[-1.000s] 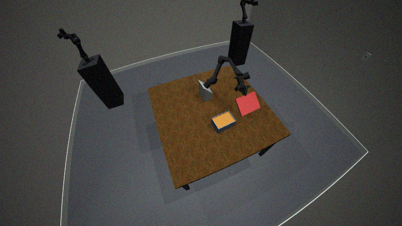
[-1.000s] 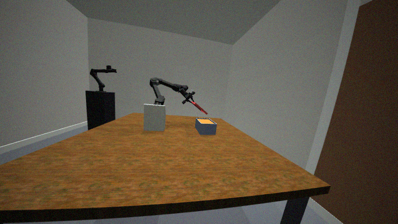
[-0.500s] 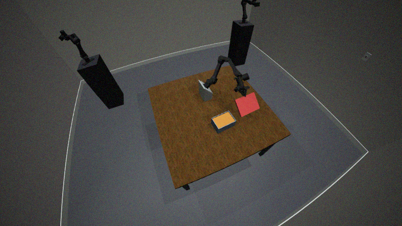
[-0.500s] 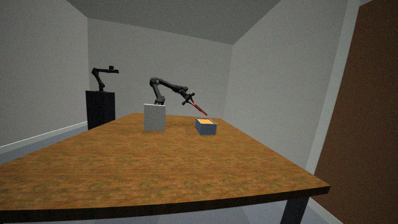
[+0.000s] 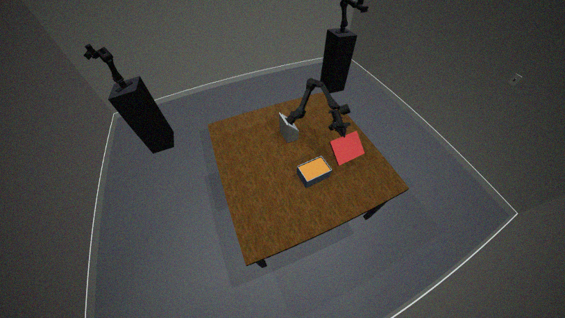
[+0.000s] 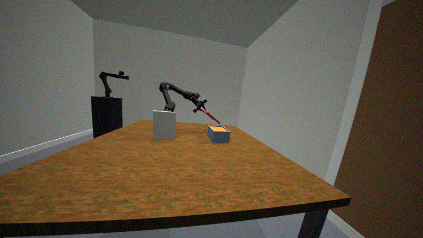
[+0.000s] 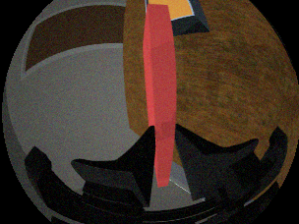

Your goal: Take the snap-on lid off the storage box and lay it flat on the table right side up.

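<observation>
My gripper tip is now 7 cm short of the lid, 4 cm above it and 1 cm to the right of it. From my gripper tip the other things lie so: storage box 28 cm to the right, 16 cm below, 10 cm ahead.
</observation>
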